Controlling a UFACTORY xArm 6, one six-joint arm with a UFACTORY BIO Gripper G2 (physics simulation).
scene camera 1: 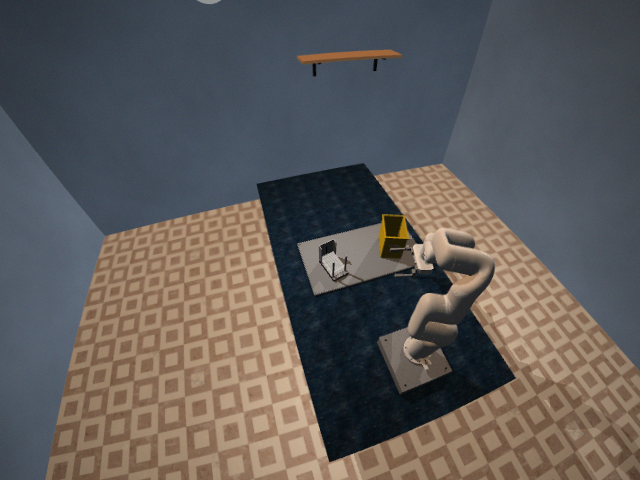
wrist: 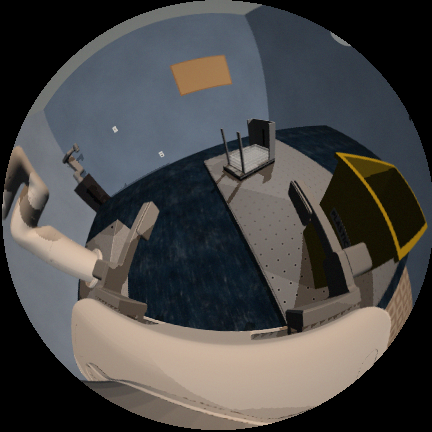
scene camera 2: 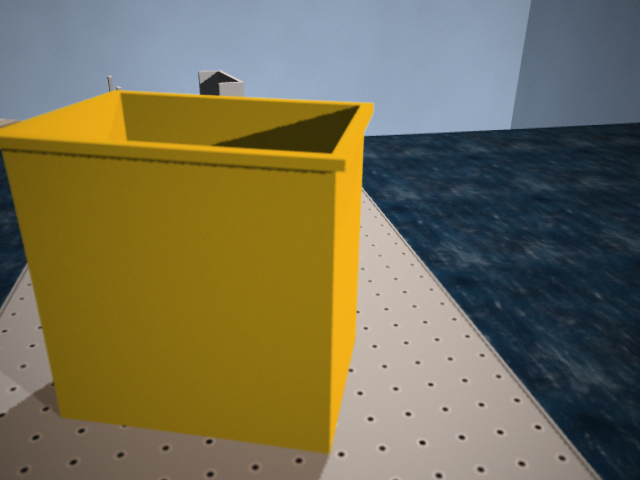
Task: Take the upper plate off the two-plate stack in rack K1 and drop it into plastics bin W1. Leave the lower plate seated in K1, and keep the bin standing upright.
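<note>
There is a yellow plastics bin W1 (scene camera 2: 194, 258) that I can see, and with it my own gripper (wrist: 216, 195).
</note>
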